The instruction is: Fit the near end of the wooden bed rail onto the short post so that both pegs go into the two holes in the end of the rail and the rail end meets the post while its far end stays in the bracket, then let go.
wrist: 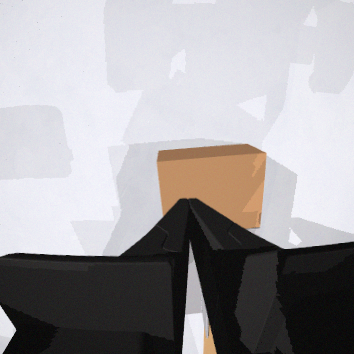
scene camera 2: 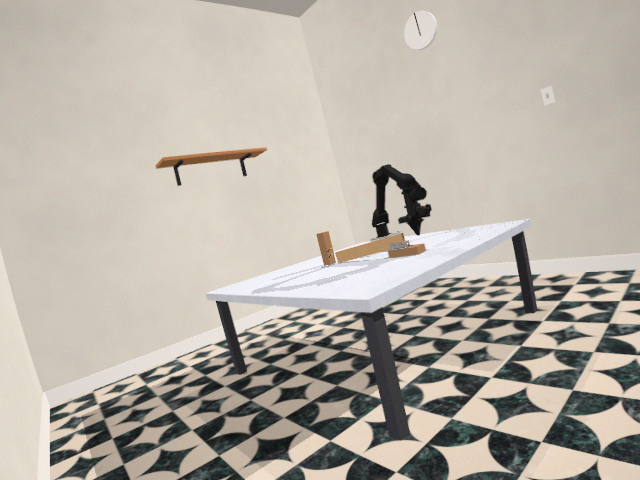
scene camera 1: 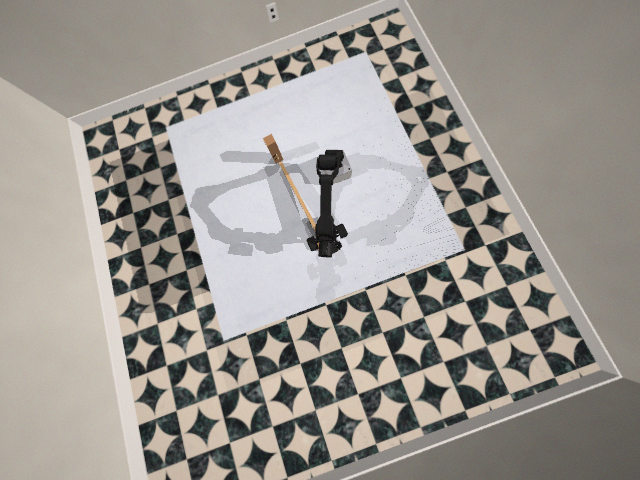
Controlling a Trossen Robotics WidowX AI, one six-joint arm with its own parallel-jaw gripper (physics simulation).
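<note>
The wooden rail runs from the short post to the metal bracket. The post stands upright. A narrow gap shows between it and the near rail end in scene camera 2, with small peg marks on the post's facing side. The far rail end is at the bracket, on a wooden block. How it sits inside is hard to tell. My gripper is shut and empty, above the table near the block. The arm covers the bracket in scene camera 1.
The white table top carries these parts. The arm's base stands on it, beside the rail. A wall shelf hangs well away from the table. The arm's shadows lie across the table top.
</note>
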